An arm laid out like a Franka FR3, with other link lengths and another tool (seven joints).
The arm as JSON. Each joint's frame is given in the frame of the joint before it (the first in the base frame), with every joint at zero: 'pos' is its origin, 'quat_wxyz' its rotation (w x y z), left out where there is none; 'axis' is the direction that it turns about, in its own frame. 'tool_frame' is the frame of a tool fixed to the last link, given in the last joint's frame.
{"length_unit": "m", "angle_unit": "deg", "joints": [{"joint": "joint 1", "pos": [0.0, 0.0, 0.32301], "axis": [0.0, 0.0, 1.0]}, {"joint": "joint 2", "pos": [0.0, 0.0, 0.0], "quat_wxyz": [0.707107, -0.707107, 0.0, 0.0], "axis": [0.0, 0.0, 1.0]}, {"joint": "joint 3", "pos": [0.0, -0.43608, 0.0], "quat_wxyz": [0.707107, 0.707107, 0.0, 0.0], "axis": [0.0, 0.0, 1.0]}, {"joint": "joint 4", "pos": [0.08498, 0.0, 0.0], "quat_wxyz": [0.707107, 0.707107, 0.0, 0.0], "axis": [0.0, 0.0, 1.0]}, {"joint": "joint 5", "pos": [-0.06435, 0.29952, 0.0], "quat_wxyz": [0.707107, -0.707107, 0.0, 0.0], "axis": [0.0, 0.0, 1.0]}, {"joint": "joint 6", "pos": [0.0, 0.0, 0.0], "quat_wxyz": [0.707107, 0.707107, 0.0, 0.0], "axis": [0.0, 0.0, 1.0]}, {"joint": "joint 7", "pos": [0.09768, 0.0, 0.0], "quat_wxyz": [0.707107, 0.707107, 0.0, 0.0], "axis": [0.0, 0.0, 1.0]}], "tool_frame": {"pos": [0.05, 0.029, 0.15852], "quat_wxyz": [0.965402, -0.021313, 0.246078, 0.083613]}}
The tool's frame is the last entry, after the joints.
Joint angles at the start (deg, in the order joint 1, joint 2, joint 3, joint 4, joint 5, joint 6, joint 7):
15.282 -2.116 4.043 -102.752 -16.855 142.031 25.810
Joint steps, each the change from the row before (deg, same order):
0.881 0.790 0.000 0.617 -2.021 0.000 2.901
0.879 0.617 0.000 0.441 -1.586 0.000 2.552
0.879 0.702 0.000 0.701 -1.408 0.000 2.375
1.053 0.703 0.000 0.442 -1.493 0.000 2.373
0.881 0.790 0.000 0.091 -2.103 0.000 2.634
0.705 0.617 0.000 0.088 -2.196 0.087 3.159
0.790 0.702 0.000 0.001 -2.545 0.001 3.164
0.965 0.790 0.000 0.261 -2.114 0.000 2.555
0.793 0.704 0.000 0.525 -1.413 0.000 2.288
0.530 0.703 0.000 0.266 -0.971 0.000 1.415
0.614 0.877 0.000 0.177 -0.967 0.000 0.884
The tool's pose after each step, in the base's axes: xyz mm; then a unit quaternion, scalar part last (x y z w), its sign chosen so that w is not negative. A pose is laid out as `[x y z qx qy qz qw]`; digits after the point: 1 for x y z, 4 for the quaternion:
[564.2 159.6 748.4 -0.8046 0.0729 -0.5885 0.0309]
[565.3 167.9 746.3 -0.8027 0.0789 -0.5903 0.0298]
[567.0 176.7 745.5 -0.8002 0.0848 -0.5930 0.0302]
[567.9 187.3 742.5 -0.7987 0.0885 -0.5944 0.0304]
[569.5 196.4 735.8 -0.7979 0.0910 -0.5953 0.0258]
[570.2 203.3 731.0 -0.7950 0.0988 -0.5981 0.0218]
[570.9 211.2 724.6 -0.7923 0.1035 -0.6010 0.0160]
[571.6 221.7 719.4 -0.7899 0.1046 -0.6040 0.0133]
[572.4 230.2 716.8 -0.7871 0.1097 -0.6068 0.0141]
[574.3 236.7 711.8 -0.7867 0.1114 -0.6071 0.0133]
[576.9 245.0 704.4 -0.7880 0.1072 -0.6061 0.0113]

